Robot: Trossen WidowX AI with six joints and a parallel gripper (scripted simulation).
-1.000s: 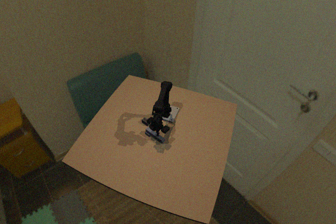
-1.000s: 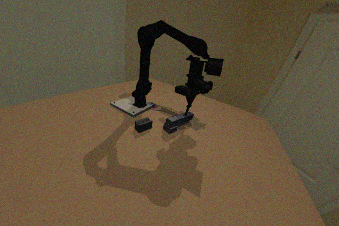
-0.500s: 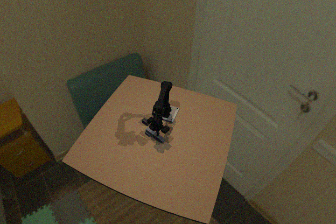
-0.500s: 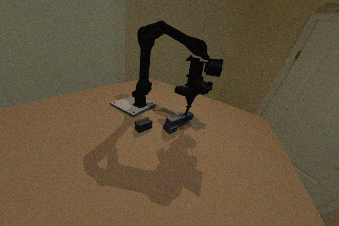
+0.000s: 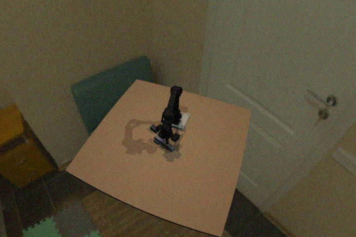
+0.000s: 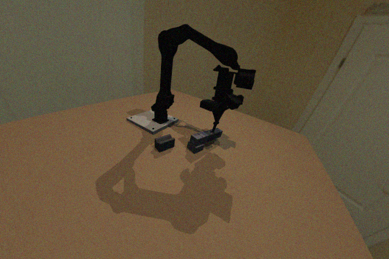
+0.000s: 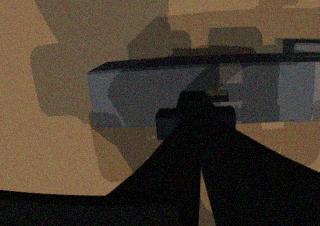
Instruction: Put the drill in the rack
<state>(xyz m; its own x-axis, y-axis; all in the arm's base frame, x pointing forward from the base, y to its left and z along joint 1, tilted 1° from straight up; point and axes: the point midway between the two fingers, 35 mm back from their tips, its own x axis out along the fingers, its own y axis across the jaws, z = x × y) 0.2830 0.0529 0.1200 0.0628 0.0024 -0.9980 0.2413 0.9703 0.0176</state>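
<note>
The small dark key is 3 cm below my gripper tip. The rest, counted from my gripper tip: dark block 13 cm behind, 18 cm to the right, 9 cm below; drill 2 cm behind, 6 cm to the right, 6 cm below.
</note>
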